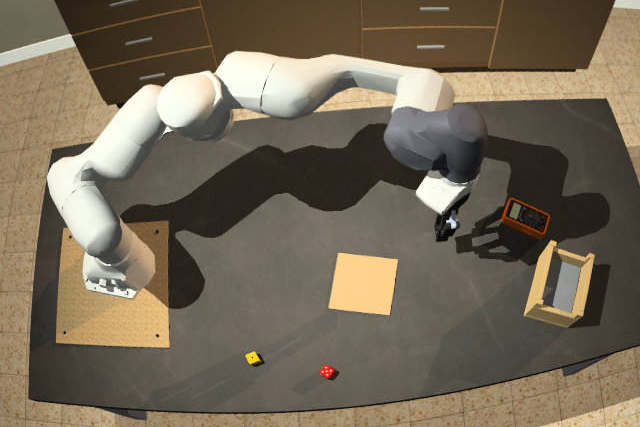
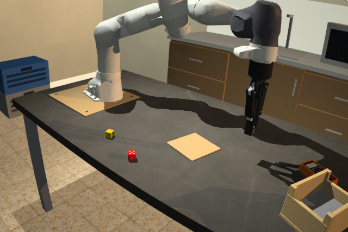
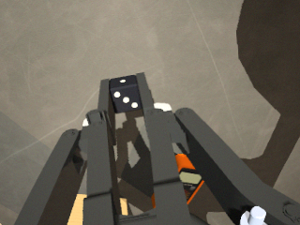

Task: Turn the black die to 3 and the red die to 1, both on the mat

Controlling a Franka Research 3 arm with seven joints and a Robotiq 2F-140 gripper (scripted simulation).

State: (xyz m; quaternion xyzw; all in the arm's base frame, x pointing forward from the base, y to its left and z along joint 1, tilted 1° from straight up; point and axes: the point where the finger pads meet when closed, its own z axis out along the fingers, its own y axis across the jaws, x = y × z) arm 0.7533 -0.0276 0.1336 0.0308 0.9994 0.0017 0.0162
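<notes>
The tan mat lies 18 cm behind my hand, 6 cm to the right of it and 13 cm below it. From my hand the other things lie so: black die (2 cm below); wooden box (30 cm ahead, 17 cm to the right, 8 cm below); orange multimeter (26 cm ahead, 4 cm to the left, 12 cm below).
</notes>
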